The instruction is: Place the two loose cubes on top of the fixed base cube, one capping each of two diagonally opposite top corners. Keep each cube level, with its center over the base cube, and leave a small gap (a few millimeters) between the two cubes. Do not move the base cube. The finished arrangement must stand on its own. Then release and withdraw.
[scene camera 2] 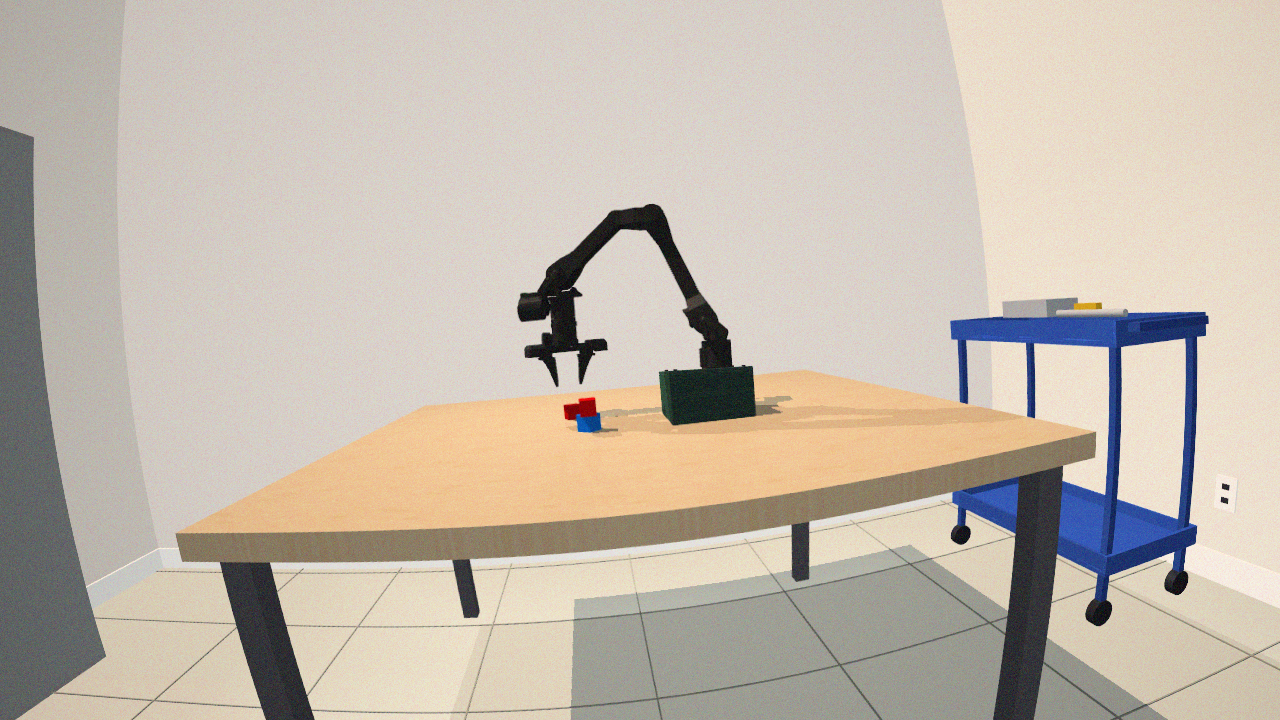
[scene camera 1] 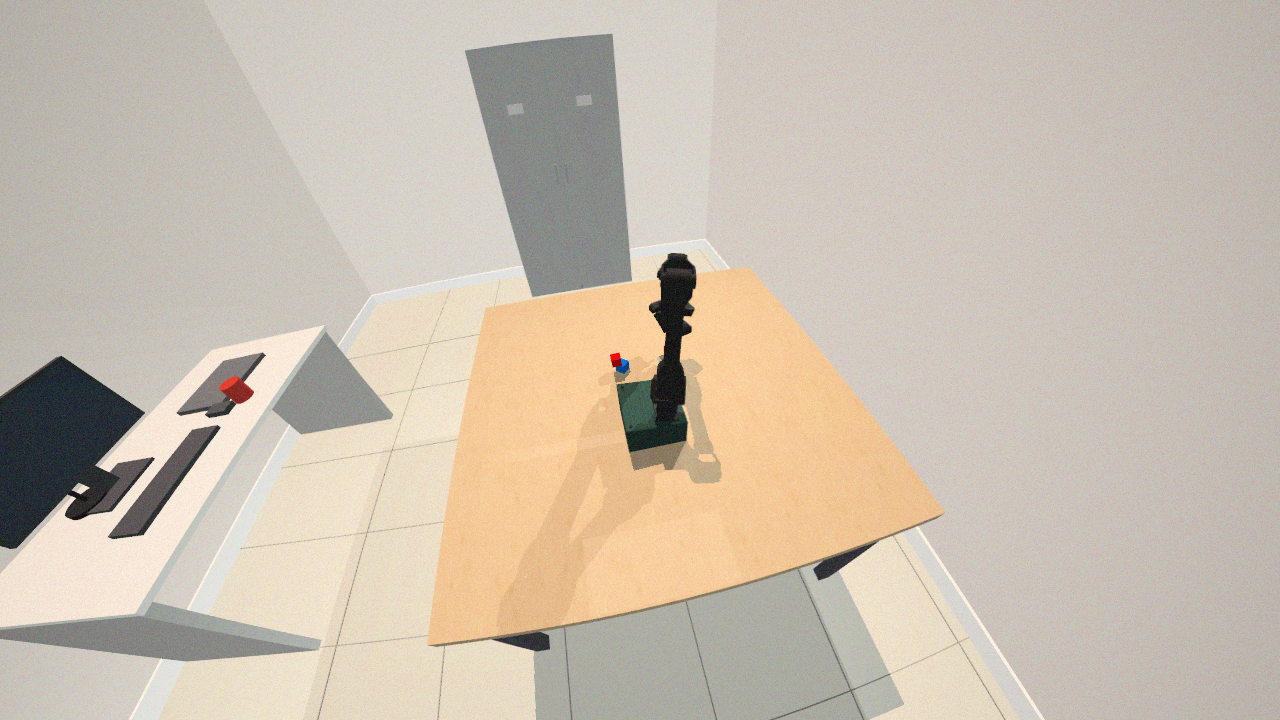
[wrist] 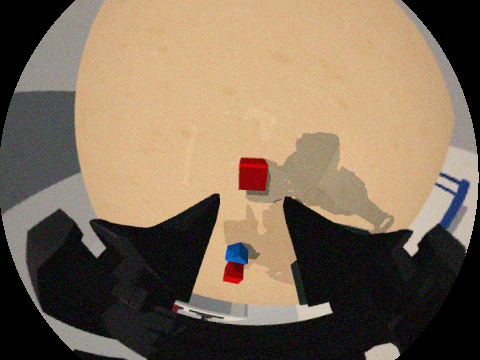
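Observation:
Red cube (wrist: pixel 252 171) present. Gripper (scene camera 2: pixel 569 385) open, holding nothing; visible in the wrist view too (wrist: pixel 252 200).

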